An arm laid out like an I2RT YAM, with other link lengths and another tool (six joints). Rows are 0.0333 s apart.
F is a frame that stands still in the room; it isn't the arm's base.
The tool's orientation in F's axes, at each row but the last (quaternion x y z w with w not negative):
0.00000 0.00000 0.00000 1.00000
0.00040 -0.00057 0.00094 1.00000
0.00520 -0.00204 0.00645 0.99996
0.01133 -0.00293 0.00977 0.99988
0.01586 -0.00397 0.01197 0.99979
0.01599 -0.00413 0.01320 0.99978
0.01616 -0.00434 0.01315 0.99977
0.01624 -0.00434 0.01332 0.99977
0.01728 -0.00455 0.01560 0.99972
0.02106 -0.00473 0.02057 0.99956
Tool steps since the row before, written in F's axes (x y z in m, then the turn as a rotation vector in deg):
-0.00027 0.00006 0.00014 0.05 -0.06 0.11
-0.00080 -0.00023 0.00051 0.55 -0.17 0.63
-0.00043 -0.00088 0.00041 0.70 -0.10 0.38
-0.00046 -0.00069 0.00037 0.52 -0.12 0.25
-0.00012 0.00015 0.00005 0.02 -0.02 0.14
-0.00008 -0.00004 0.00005 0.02 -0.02 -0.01
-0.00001 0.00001 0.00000 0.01 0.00 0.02
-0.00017 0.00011 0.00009 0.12 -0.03 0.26
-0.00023 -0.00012 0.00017 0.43 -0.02 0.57
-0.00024 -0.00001 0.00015 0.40 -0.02 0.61
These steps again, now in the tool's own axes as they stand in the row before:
-0.00027 0.00006 0.00014 0.05 -0.06 0.11
-0.00080 -0.00023 0.00051 0.55 -0.17 0.63
-0.00044 -0.00087 0.00042 0.70 -0.11 0.38
-0.00047 -0.00067 0.00039 0.52 -0.12 0.25
-0.00012 0.00015 0.00005 0.02 -0.02 0.14
-0.00008 -0.00004 0.00005 0.02 -0.02 -0.01
-0.00001 0.00001 0.00000 0.01 0.00 0.02
-0.00017 0.00012 0.00009 0.12 -0.02 0.26
-0.00023 -0.00011 0.00018 0.43 -0.01 0.57
-0.00024 0.00001 0.00015 0.41 -0.01 0.61

